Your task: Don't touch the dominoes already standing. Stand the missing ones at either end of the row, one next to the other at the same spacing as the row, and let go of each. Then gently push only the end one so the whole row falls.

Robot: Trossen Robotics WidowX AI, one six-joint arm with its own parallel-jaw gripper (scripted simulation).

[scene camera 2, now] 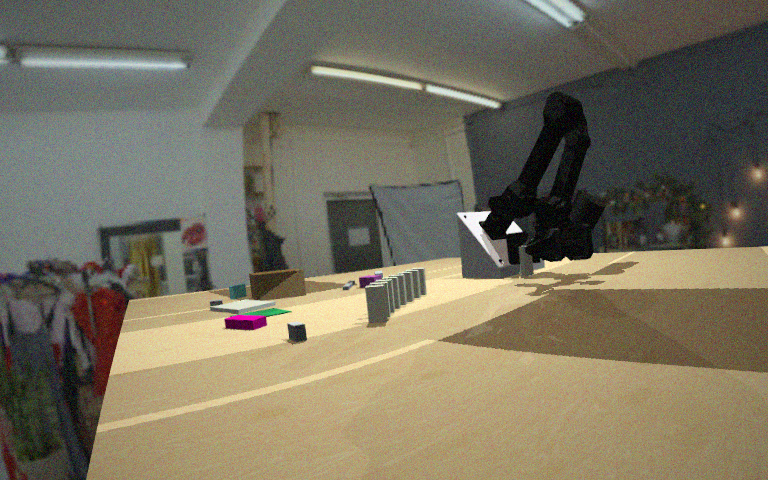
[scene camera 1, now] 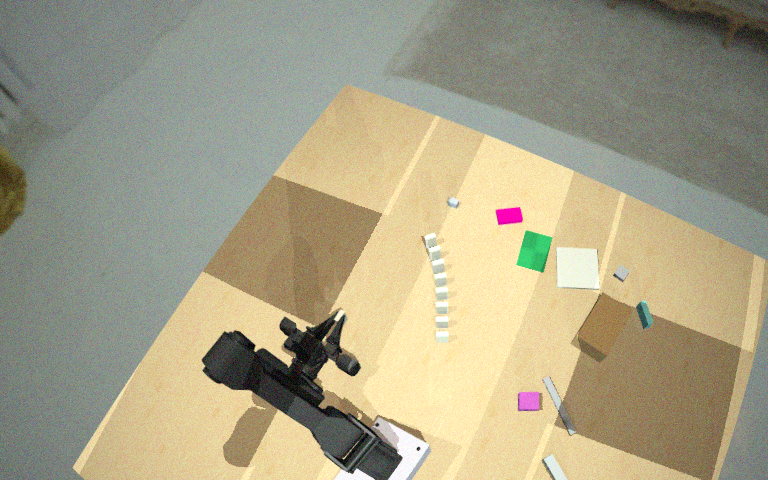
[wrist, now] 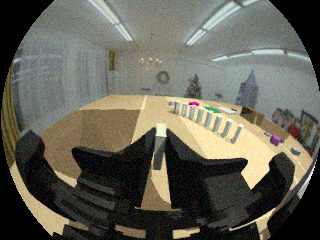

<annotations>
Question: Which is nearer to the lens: the tan box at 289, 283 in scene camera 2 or the pale domino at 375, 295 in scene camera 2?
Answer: The pale domino.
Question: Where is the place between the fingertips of the gripper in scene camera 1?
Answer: At 341, 313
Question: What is the gripper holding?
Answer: A pale domino.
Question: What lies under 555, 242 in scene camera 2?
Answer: The gripper.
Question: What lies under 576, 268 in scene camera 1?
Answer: A white plate.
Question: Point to a green tile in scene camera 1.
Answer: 533, 254
</annotations>
